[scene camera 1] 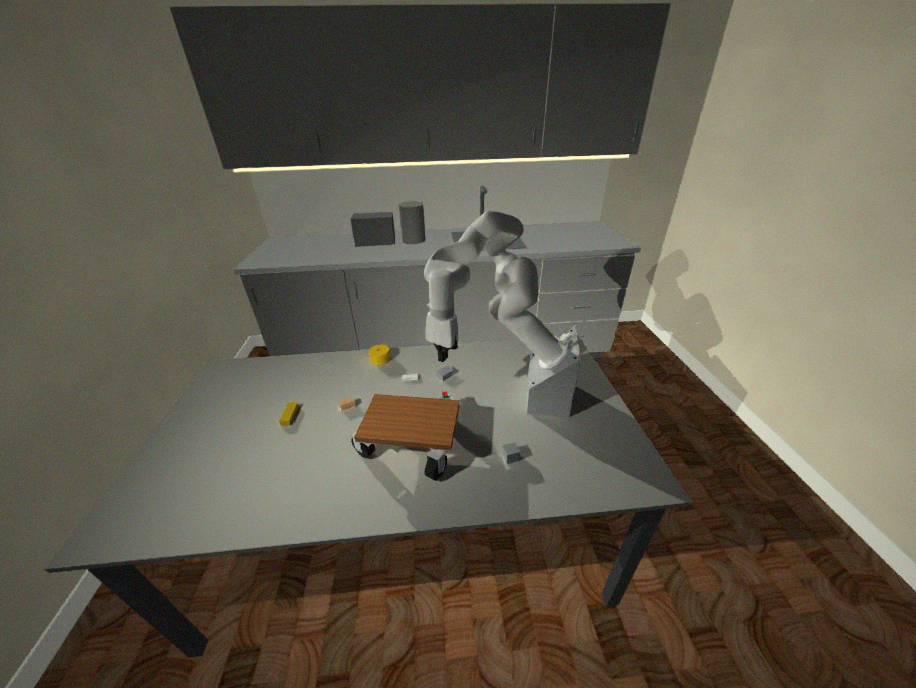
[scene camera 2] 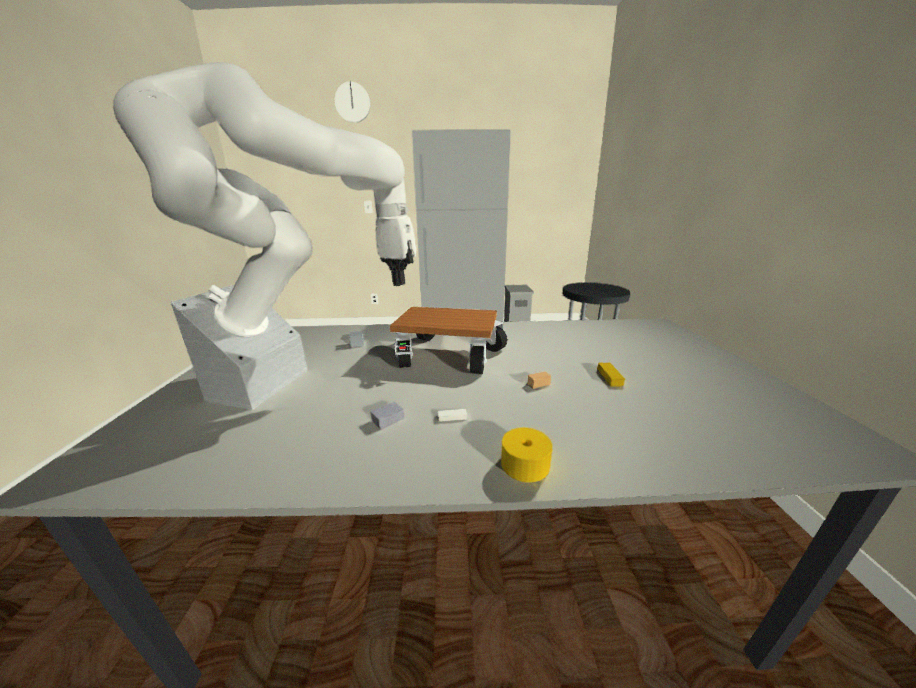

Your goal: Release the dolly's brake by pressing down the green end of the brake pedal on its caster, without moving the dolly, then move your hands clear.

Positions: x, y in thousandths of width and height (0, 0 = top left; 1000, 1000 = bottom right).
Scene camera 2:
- gripper: 436, 415
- yellow cylinder: 575, 659
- dolly: 466, 469
